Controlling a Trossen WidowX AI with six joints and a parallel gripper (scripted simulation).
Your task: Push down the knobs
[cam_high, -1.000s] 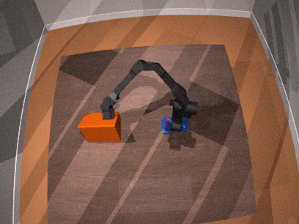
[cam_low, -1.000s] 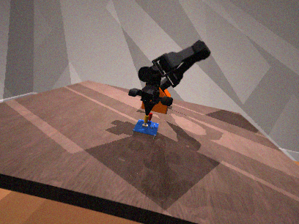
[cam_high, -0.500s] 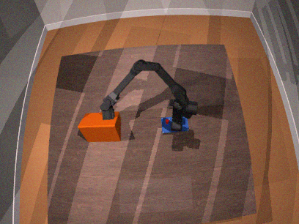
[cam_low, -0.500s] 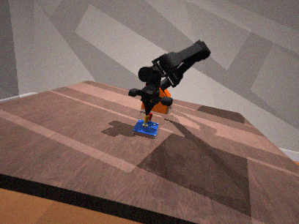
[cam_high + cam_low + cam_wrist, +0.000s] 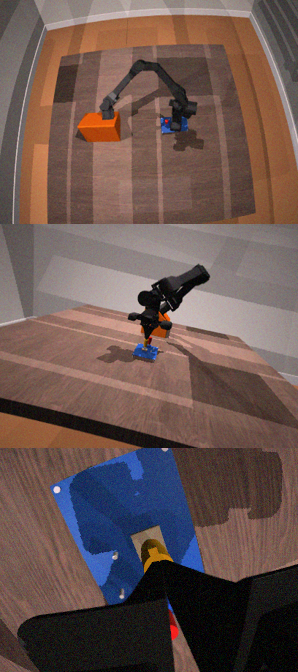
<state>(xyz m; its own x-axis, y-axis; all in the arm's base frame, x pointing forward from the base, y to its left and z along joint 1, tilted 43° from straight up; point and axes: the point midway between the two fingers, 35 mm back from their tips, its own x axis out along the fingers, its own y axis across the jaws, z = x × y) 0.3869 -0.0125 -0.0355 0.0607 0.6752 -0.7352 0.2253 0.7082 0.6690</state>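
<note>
The yellow knob is 1 cm below my gripper tip. Also, from my gripper tip: red knob: 5 cm behind, 2 cm below, 1 cm to the left.
</note>
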